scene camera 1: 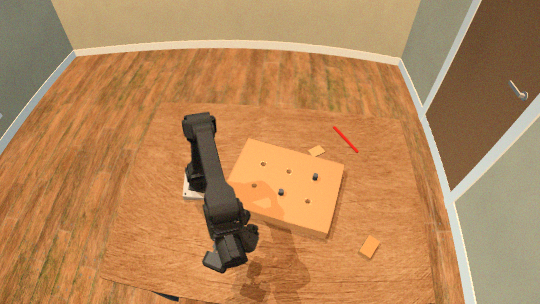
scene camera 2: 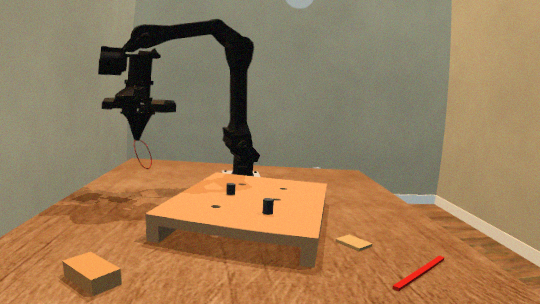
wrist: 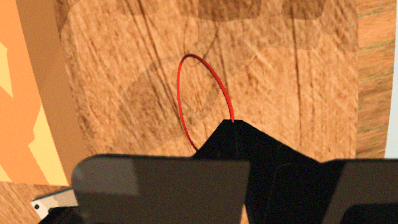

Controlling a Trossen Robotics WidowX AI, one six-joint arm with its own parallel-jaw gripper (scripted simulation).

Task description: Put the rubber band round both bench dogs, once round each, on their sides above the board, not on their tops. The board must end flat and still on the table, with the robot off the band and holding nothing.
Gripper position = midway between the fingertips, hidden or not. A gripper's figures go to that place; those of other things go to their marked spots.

Labels:
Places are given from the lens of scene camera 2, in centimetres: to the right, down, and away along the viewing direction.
my gripper (scene camera 2: 136,140): -32, -3, 87
wooden board (scene camera 2: 227,205): -8, 10, 68

